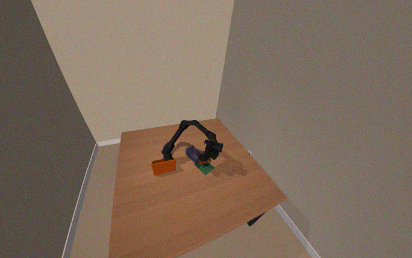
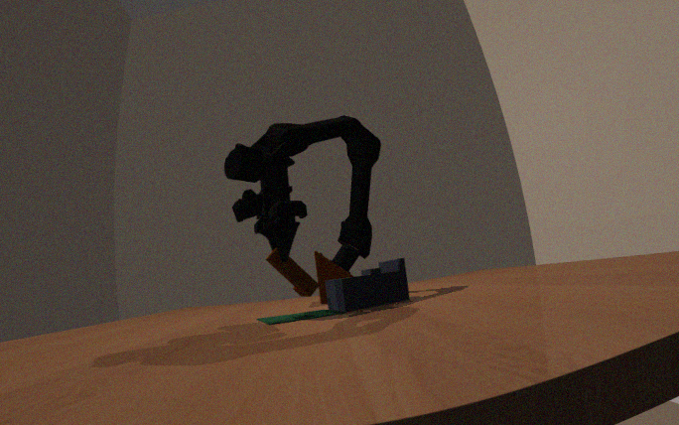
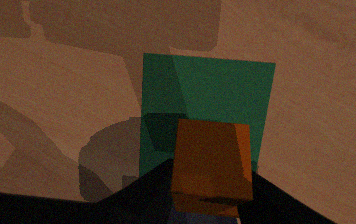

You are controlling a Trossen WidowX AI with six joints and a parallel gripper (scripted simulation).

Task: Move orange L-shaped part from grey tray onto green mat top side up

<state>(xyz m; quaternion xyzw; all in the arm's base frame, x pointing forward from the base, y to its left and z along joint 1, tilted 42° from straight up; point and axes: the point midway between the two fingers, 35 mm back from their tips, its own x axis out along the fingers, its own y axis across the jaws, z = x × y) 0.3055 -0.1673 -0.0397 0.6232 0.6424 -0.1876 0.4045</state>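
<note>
The green mat is 12 cm below my gripper tip, 2 cm to the left of it and 1 cm behind it. Also, from my gripper tip: orange L-shaped part 3 cm below, 2 cm to the left, 2 cm behind.
</note>
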